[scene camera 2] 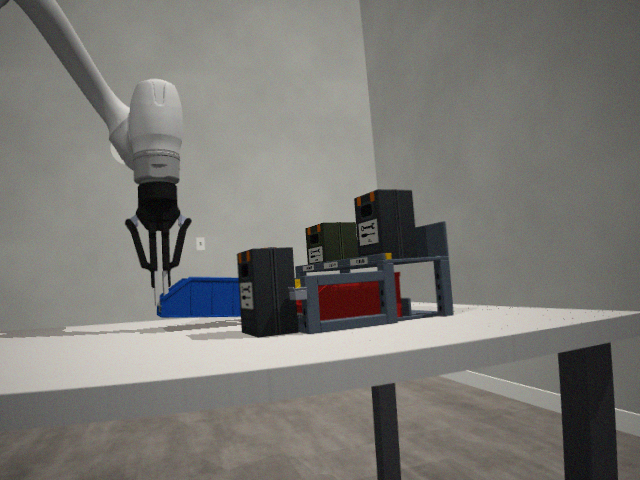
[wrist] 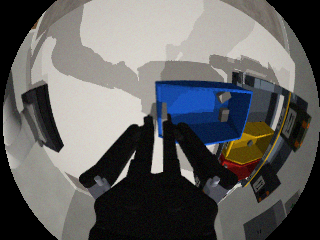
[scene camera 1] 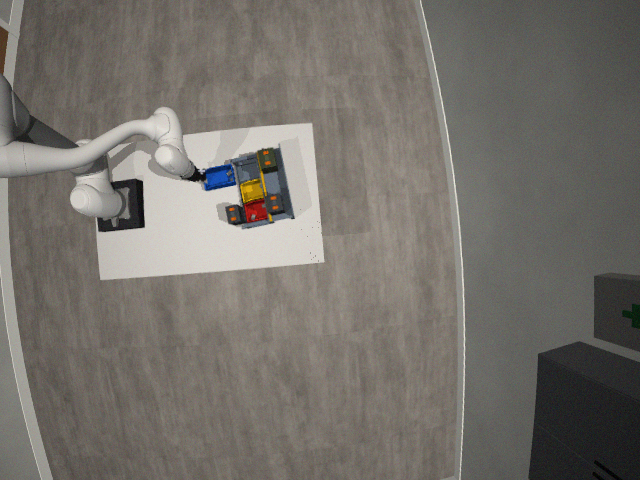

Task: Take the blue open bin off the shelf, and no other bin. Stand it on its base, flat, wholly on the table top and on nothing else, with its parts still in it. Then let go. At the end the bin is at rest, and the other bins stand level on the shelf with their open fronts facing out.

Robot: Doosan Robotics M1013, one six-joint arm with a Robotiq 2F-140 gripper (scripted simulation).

Labels:
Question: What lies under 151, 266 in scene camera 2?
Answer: My gripper.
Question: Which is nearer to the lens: the green box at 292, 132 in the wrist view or the dark box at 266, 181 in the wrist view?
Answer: The green box.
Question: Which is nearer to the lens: the blue open bin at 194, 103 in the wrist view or the green box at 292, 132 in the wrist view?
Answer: The blue open bin.

